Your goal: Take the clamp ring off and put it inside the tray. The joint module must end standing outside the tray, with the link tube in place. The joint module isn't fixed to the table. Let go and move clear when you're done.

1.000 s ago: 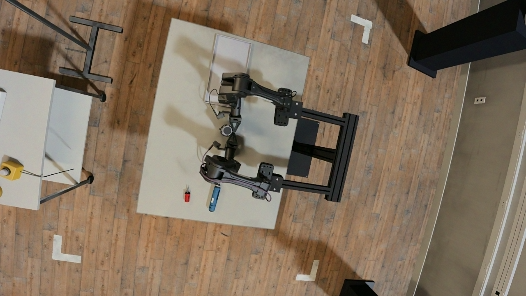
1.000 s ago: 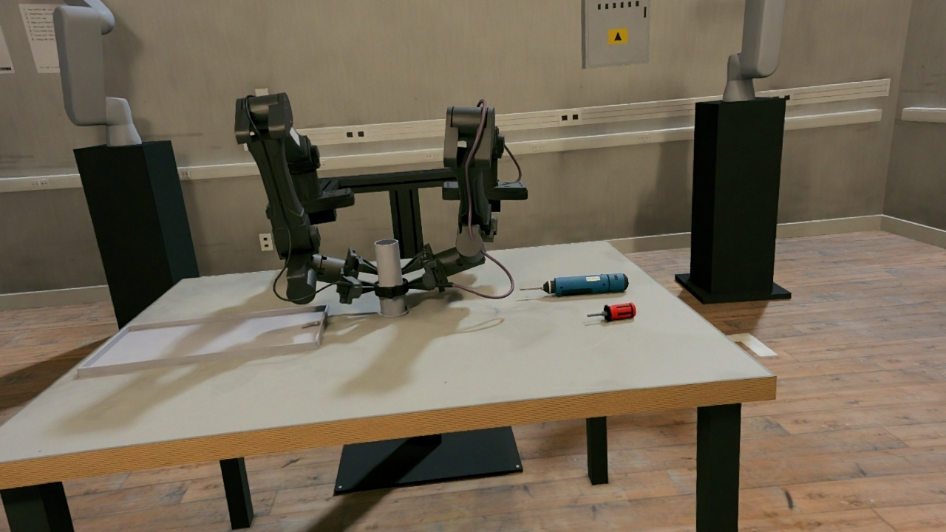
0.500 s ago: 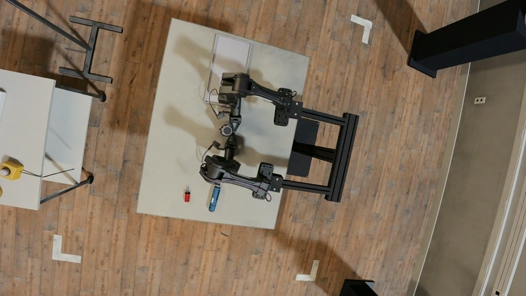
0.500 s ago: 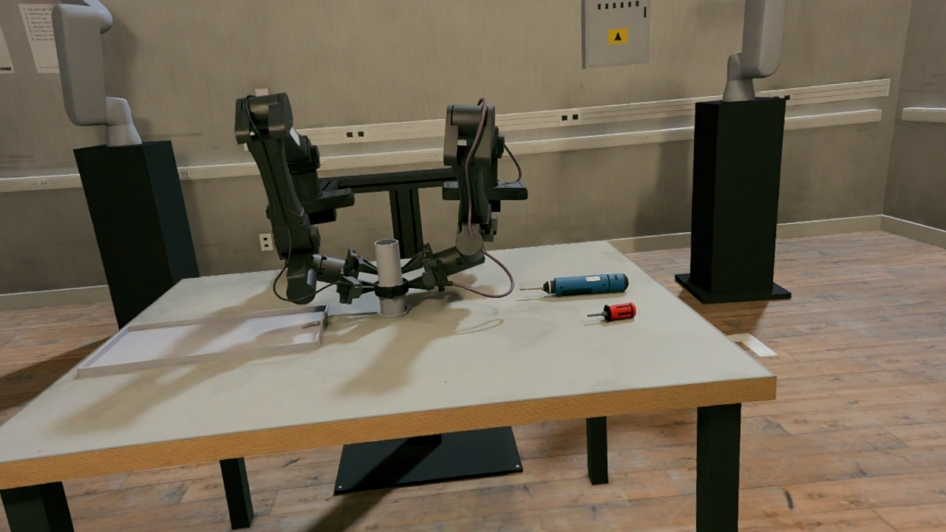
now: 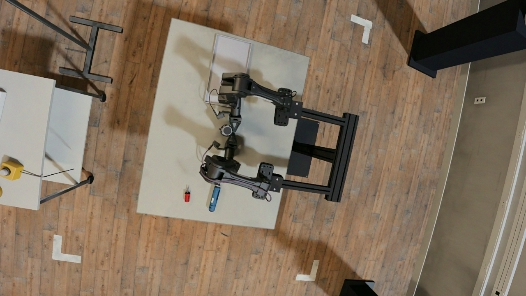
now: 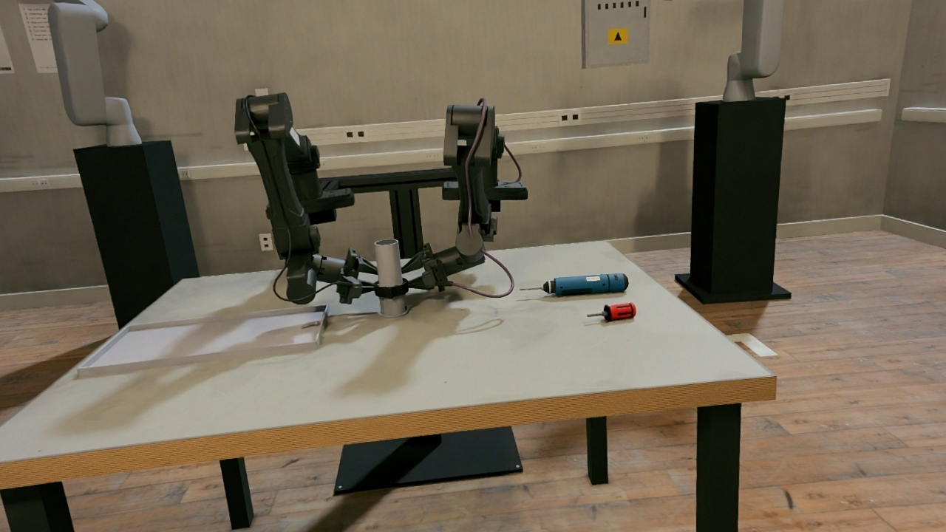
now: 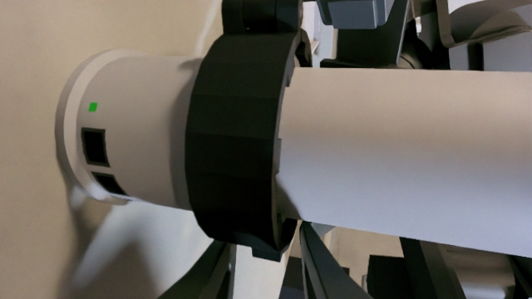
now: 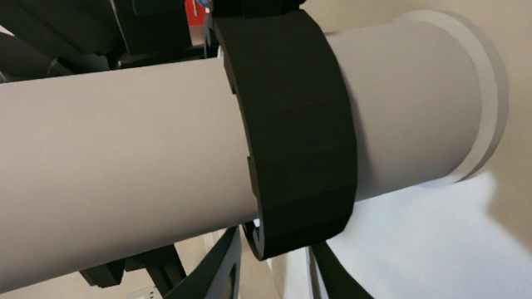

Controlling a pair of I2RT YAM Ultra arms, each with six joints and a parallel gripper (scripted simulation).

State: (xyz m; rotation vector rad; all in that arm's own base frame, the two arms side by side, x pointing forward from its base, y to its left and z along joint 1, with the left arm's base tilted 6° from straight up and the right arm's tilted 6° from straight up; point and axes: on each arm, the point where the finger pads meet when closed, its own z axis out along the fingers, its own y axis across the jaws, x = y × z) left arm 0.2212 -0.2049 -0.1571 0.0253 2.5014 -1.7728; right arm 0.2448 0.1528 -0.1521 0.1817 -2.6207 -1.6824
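The black clamp ring lies 4 cm ahead of my left hand and 1 cm to the right of it. From my left hand the other things lie so: pale link tube (5 cm above, 4 cm ahead, 2 cm to the right); small screw (18 cm to the right, 9 cm ahead, 5 cm below); grey joint module (4 cm ahead, 3 cm below, 2 cm to the right).
Right now my right hand is 4 cm short of the black clamp ring and 2 cm to the right of it. The rest, counted from my right hand: pale link tube 5 cm ahead, 1 cm to the left, 5 cm above; small screw 10 cm ahead, 15 cm to the right, 5 cm below; grey joint module 4 cm ahead, 1 cm to the left, 3 cm below.
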